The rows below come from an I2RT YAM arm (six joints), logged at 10 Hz.
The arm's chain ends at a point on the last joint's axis. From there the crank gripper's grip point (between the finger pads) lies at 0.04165 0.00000 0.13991 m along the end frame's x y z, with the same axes.
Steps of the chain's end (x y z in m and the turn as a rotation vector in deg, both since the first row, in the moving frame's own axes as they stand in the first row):
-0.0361, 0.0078, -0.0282, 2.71, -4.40, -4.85
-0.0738, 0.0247, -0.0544, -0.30, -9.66, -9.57
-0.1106, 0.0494, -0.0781, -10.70, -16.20, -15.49
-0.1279, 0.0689, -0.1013, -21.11, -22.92, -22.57
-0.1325, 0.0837, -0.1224, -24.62, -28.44, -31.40
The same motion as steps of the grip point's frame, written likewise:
-0.0474, -0.0019, -0.0257, 2.71, -4.40, -4.85
-0.0983, 0.0205, -0.0494, -0.30, -9.66, -9.57
-0.1486, 0.0702, -0.0736, -10.70, -16.20, -15.49
-0.1763, 0.1150, -0.1029, -21.11, -22.92, -22.57
-0.1890, 0.1387, -0.1279, -24.62, -28.44, -31.40

